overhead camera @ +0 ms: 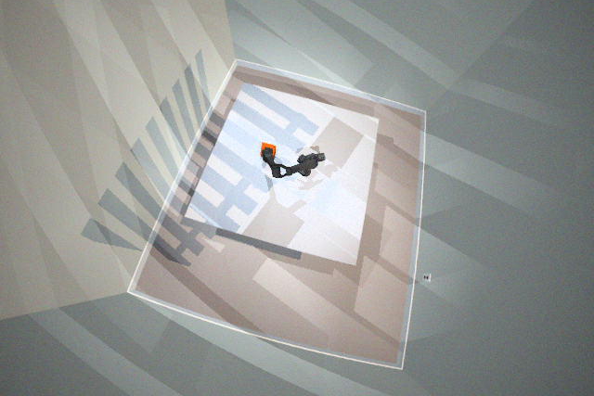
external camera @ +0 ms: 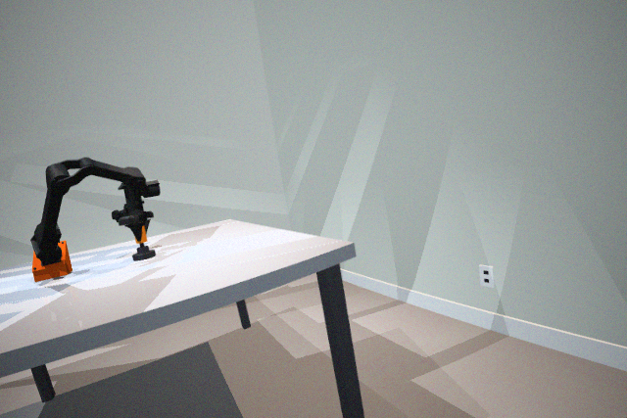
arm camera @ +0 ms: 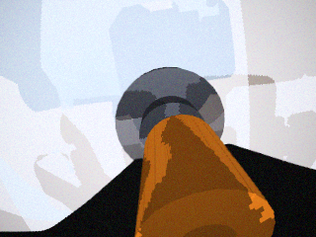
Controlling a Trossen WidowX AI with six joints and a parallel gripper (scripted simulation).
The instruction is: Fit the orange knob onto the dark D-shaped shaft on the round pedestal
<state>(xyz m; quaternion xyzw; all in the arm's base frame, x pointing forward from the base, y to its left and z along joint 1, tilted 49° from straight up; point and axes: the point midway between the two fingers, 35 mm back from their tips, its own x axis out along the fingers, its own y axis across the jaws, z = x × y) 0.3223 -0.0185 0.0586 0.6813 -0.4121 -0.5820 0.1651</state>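
Right now my gripper tip is 20 mm below the orange knob. Round my gripper tip: dark round pedestal: 40 mm below.
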